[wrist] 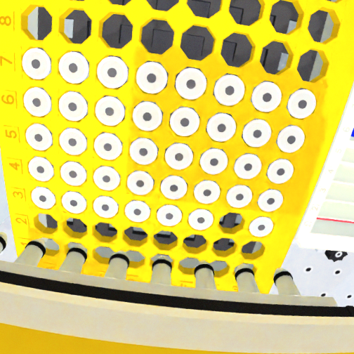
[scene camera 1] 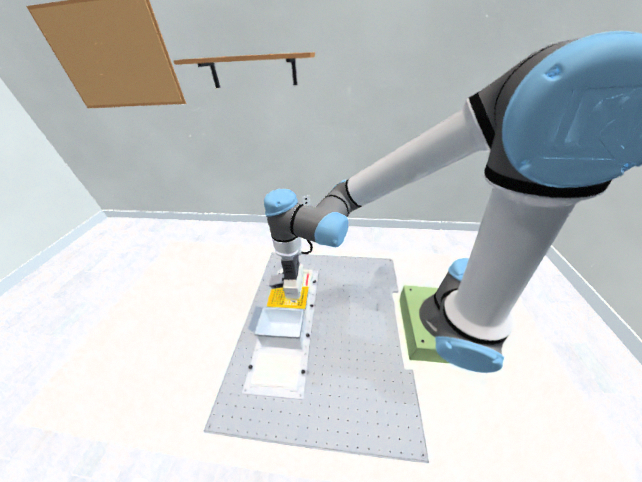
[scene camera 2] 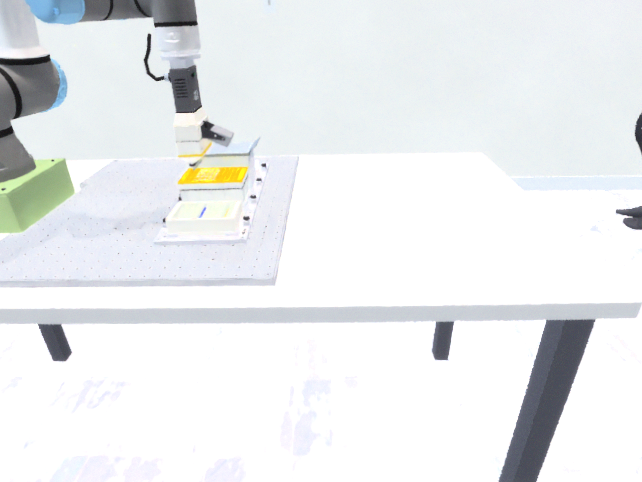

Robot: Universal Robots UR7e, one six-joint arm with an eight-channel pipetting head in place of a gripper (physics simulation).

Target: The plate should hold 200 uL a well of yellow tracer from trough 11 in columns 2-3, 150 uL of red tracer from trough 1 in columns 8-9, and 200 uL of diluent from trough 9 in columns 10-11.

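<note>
The pipetting head (scene camera 1: 291, 296) (scene camera 2: 193, 161) (wrist: 162, 265) is low over the column 1 end of the yellow tip rack (scene camera 1: 280, 305) (scene camera 2: 212, 176) (wrist: 336, 75). Its visible nozzles are bare; one is cut off at the left of the wrist view. White tips fill columns 4 to 7 and column 3, except for one empty hole at G. Columns 1, 2 and 8 show empty holes; nozzles partly hide column 1. The trough block (scene camera 2: 204, 227) (wrist: 325, 241) stands beside the rack, with a red strip (scene camera 1: 306, 279) (wrist: 335, 220) and a blue strip (scene camera 2: 202, 211). The well plate cannot be made out clearly.
An open pale blue-grey bin (scene camera 1: 280, 324) (scene camera 2: 228, 148) stands on the rack's other side. Beyond it is a washed-out white area (scene camera 1: 274, 368) on the mounting strip. Black knobs line the strip. The perforated board (scene camera 1: 357, 415) (scene camera 2: 129, 259) lies beneath; a green base block (scene camera 1: 414, 321) (scene camera 2: 44, 191) bears the arm.
</note>
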